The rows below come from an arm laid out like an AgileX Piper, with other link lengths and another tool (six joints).
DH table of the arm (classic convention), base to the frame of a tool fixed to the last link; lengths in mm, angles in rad. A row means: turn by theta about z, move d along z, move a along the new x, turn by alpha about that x. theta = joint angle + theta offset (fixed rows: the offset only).
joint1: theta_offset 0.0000; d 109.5; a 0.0; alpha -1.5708
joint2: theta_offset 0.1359; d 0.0; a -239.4; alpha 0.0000
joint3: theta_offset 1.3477; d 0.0; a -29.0; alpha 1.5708
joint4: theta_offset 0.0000; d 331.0; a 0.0; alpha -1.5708
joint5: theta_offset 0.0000; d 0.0; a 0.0; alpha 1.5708
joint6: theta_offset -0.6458; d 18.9; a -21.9; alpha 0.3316
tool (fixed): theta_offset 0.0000; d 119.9; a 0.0; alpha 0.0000
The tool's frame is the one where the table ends.
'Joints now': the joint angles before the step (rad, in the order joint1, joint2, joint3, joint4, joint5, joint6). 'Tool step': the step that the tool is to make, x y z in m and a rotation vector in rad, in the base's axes. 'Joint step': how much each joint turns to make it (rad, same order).
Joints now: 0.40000, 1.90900, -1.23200, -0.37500, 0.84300, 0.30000
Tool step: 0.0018, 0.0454, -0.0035, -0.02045, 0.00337, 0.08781
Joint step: 0.09009, 0.07212, -0.08813, -0.01301, 0.03004, 0.00009
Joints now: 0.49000, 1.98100, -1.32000, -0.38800, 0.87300, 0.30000
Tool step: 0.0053, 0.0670, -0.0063, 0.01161, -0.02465, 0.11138
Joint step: 0.11111, 0.12812, -0.16004, -0.00203, 0.00496, -0.00085
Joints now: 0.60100, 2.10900, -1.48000, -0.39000, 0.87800, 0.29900
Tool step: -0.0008, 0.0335, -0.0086, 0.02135, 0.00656, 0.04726
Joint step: 0.04897, 0.07521, -0.08823, 0.02802, 0.00201, -0.01404
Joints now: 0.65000, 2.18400, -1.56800, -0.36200, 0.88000, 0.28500
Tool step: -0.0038, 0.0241, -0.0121, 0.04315, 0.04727, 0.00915
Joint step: 0.02889, 0.06598, -0.07590, 0.08100, 0.01490, -0.02608
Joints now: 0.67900, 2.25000, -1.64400, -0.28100, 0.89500, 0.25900
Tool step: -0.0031, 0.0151, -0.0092, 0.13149, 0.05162, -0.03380
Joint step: -0.00002, 0.02612, -0.02112, 0.15700, -0.05401, -0.03602
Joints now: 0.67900, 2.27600, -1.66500, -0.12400, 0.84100, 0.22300
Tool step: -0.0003, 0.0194, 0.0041, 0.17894, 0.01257, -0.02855
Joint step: -0.00003, 0.00085, -0.00482, 0.18701, -0.10003, -0.06404
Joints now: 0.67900, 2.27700, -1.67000, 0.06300, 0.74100, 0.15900
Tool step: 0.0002, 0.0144, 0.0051, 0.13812, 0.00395, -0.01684
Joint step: -0.00007, -0.00018, 0.00023, 0.16505, -0.07704, -0.08011
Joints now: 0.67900, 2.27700, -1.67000, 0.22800, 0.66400, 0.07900
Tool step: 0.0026, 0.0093, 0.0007, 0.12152, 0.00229, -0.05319
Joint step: -0.00005, 0.01093, 0.00014, 0.14809, -0.08105, -0.04714
